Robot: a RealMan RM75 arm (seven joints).
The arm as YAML. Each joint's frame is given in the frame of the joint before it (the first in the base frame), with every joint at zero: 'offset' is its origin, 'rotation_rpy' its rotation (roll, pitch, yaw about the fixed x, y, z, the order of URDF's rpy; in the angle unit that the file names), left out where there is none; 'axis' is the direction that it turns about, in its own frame. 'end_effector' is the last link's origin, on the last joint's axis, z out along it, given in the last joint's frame.
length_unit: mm
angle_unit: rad
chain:
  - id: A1
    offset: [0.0, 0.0, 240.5]
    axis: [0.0, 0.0, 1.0]
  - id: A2
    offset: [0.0, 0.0, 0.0]
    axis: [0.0, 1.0, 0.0]
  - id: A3
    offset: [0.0, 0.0, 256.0]
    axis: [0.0, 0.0, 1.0]
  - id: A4
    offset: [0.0, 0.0, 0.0]
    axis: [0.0, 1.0, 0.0]
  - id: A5
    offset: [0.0, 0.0, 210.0]
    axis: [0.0, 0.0, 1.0]
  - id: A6
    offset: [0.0, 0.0, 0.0]
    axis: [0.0, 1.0, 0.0]
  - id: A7
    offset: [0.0, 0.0, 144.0]
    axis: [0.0, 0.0, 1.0]
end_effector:
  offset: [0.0, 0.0, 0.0]
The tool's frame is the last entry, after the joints.
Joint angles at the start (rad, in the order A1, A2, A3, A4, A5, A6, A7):
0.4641, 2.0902, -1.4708, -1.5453, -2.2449, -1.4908, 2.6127
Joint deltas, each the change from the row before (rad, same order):
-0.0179, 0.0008, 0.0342, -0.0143, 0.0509, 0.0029, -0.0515
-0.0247, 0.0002, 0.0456, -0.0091, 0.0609, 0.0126, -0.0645
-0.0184, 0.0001, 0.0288, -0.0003, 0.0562, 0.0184, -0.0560
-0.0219, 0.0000, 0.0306, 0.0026, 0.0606, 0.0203, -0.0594
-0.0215, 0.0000, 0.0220, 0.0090, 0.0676, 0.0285, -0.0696
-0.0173, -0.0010, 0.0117, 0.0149, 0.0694, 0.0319, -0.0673
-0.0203, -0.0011, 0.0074, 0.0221, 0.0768, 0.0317, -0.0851
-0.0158, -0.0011, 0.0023, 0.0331, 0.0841, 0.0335, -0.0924
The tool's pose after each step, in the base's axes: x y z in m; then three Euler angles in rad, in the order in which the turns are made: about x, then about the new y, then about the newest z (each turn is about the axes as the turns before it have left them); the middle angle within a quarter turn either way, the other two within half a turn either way. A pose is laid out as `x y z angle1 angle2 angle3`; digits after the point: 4 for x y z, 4 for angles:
0.1281 0.3213 -0.0042 -2.9257 0.0216 0.6200
0.1287 0.3225 0.0061 -2.8934 -0.0476 0.6033
0.1284 0.3236 0.0129 -2.8669 -0.1078 0.5874
0.1297 0.3245 0.0206 -2.8337 -0.1696 0.5771
0.1305 0.3256 0.0270 -2.7980 -0.2351 0.5615
0.1304 0.3268 0.0316 -2.7648 -0.2985 0.5483
0.1320 0.3274 0.0354 -2.7303 -0.3630 0.5305
0.1336 0.3287 0.0380 -2.6937 -0.4298 0.5173

